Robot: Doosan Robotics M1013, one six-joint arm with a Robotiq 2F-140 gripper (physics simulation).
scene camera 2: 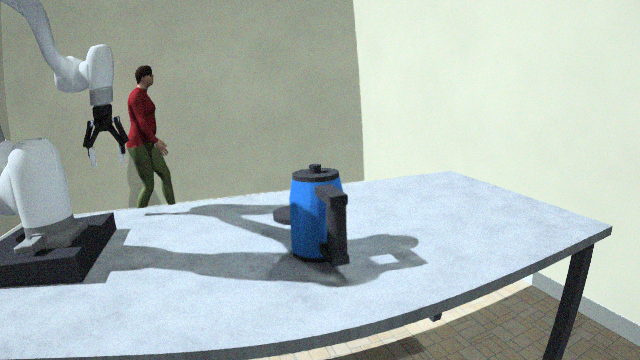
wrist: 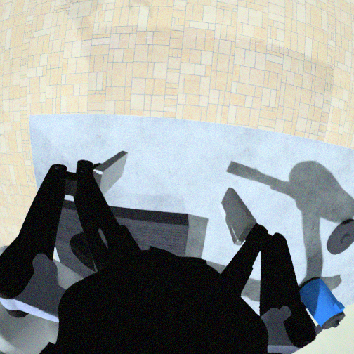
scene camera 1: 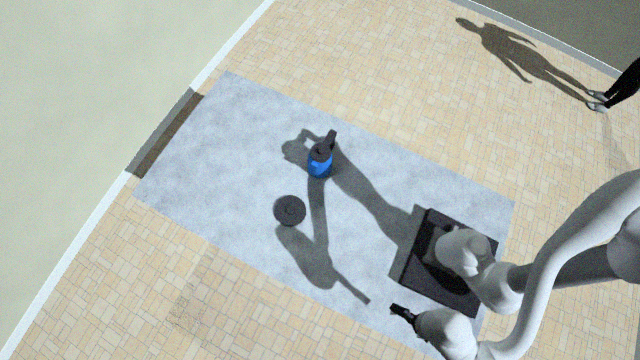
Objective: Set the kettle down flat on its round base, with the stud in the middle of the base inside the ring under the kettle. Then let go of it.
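Observation:
The blue kettle (scene camera 1: 320, 169) (scene camera 2: 306, 215) (wrist: 320, 302) stands upright on the table, with its black lid on and its dark handle to one side. The round dark base (scene camera 1: 281, 210) (scene camera 2: 281, 215) (wrist: 336, 243) lies flat on the table beside the kettle, apart from it. Its small central stud shows in scene camera 1; in scene camera 2 the kettle partly hides the base. The ring under the kettle is hidden. My gripper (scene camera 1: 395, 307) (scene camera 2: 107, 161) (wrist: 175, 180) is open and empty, pointing down high above the table, well away from kettle and base, toward the arm's mount.
The table (scene camera 1: 200, 150) (scene camera 2: 500, 215) (wrist: 200, 142) carries the arm's black mounting block (scene camera 1: 415, 275) (scene camera 2: 55, 270) (wrist: 160, 225), below and beside the gripper. Shadows of the arm and kettle cross the table top. A person (scene camera 2: 142, 115) in a red top stands beyond the table.

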